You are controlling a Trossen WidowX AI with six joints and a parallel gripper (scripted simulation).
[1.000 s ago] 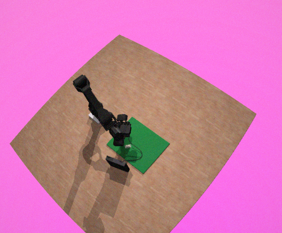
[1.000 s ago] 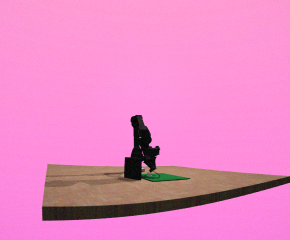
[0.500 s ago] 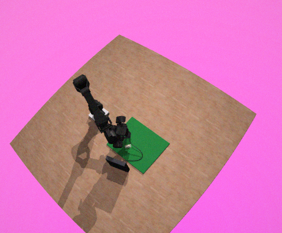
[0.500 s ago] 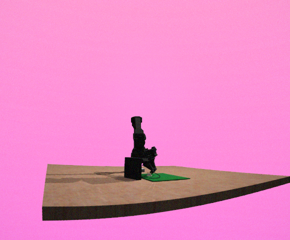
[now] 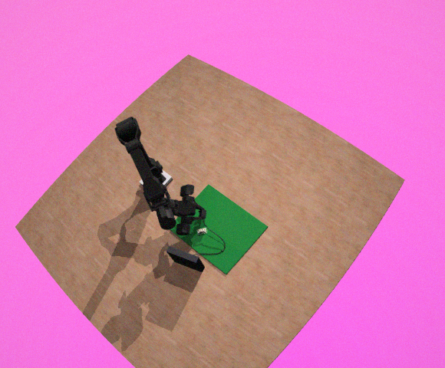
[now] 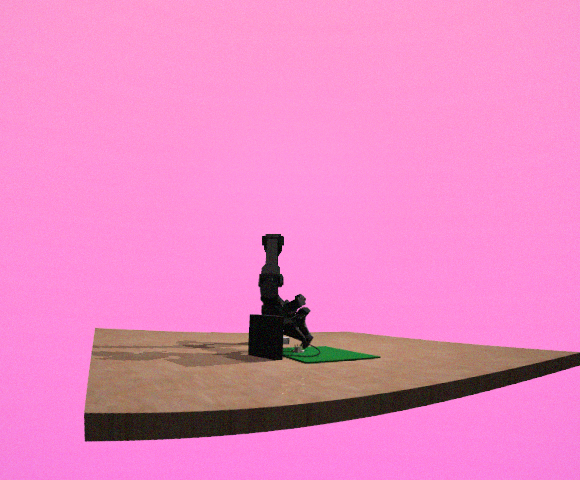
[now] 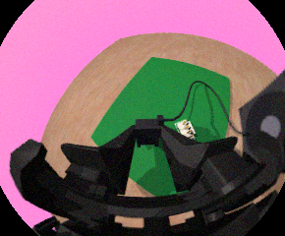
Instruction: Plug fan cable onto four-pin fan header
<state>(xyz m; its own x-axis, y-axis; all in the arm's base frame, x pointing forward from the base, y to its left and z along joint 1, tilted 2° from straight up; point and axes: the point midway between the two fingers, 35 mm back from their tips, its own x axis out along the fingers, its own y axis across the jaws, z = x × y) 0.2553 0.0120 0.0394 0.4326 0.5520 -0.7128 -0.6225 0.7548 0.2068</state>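
Now: gripper tip 60 mm short of the green board and 50 mm above it. From my gripper tip the other things lie so: dark fan plug (10 mm behind, 10 mm below); then black fan (90 mm ahead, 160 mm to the right, 20 mm above).
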